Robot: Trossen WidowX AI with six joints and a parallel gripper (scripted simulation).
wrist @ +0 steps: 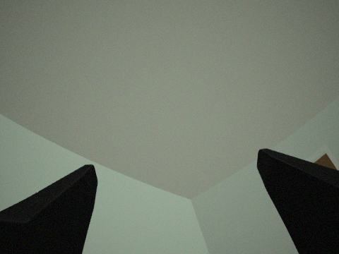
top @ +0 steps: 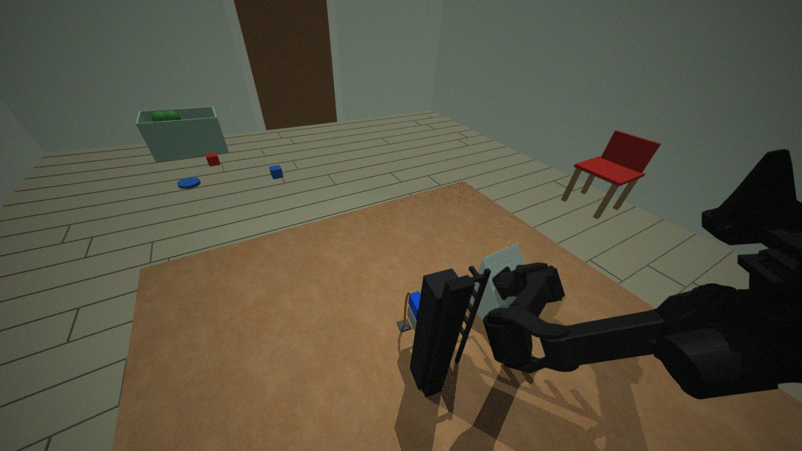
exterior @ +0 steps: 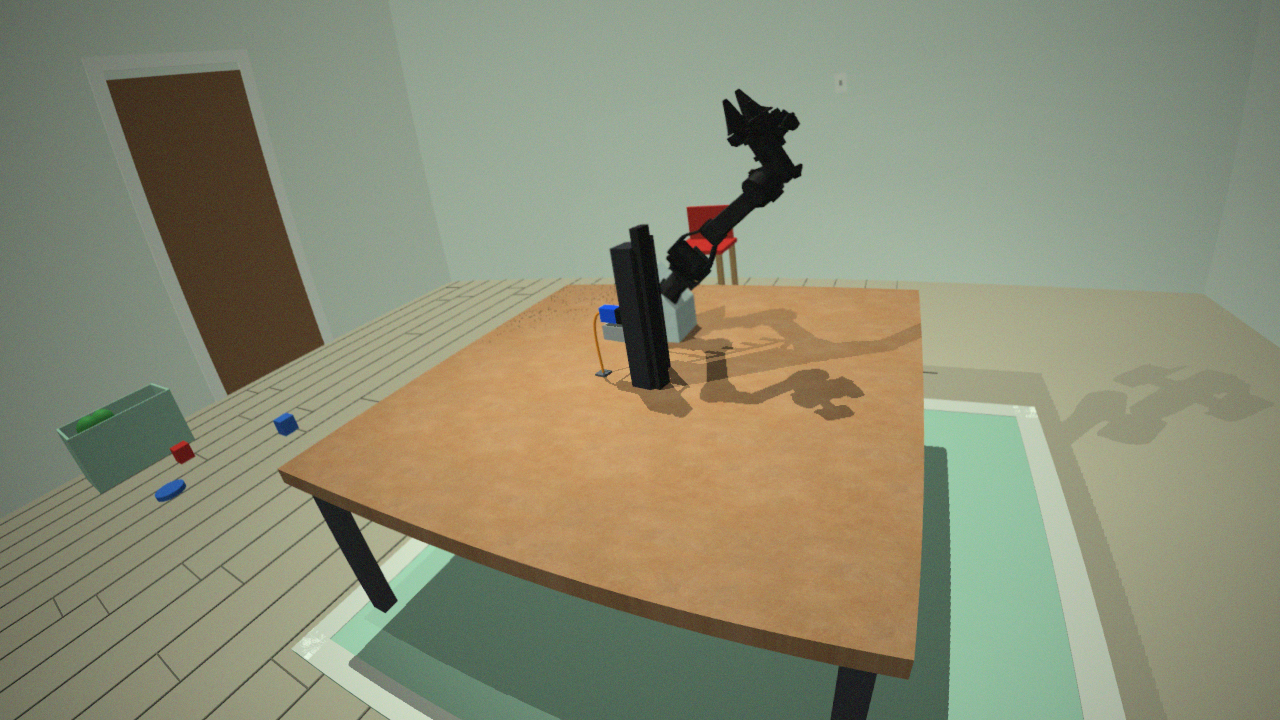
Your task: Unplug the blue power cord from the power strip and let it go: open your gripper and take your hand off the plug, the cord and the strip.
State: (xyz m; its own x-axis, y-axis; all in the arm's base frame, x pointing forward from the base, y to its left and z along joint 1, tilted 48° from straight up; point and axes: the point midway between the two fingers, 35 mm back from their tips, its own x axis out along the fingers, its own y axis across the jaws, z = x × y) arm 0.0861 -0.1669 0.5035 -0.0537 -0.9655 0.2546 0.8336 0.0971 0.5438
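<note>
Right now my gripper tip is 43 cm above the blue plug, 29 cm to the left of it and 10 cm short of it. Round my gripper tip: black upright block: 42 cm below, 19 cm to the right, 13 cm ahead.
</note>
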